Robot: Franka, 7 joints.
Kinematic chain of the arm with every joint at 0, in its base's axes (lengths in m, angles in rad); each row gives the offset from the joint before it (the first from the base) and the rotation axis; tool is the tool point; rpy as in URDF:
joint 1: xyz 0 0 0.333 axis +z
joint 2: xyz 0 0 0 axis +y
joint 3: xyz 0 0 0.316 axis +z
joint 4: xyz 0.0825 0 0 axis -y
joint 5: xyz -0.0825 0 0.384 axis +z
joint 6: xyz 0 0 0 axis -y
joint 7: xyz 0.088 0 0 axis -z
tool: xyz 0 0 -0.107 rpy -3.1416 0 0
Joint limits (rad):
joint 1: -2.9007..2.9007
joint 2: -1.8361..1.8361
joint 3: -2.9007..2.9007
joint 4: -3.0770..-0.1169
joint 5: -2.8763..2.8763
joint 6: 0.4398..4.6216
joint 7: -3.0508..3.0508
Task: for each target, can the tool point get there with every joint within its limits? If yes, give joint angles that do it. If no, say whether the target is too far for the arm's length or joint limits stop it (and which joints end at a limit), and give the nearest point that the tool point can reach.
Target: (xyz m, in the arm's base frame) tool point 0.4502 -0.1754 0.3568
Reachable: yes | joints 0.1615 -0.0832 -0.4097 -2.4068 1.6834 2.8982 -0.3746
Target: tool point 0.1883 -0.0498 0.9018
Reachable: yes | joints -1.1850 -0.6008 0.6590 -1.5139 1.6839 4.2883 -1.7574
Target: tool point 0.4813 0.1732 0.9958
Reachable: yes | joints 0.0637 0.2089 0.2639 -0.8541 2.4447 1.8862 -2.3174
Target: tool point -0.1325 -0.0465 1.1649
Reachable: yes | joints -1.8731 -0.2271 -0.5506 -0.5348 -1.9340 2.8059 0.4817
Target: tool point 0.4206 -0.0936 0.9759
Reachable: yes | joints -0.0101 0.6775 -1.5490 -0.4638 0.5921 3.8790 -0.0367
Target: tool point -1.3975 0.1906 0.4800
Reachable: no: too far | nearest point -0.8454 0.1153 0.4219 | short by 0.560 m
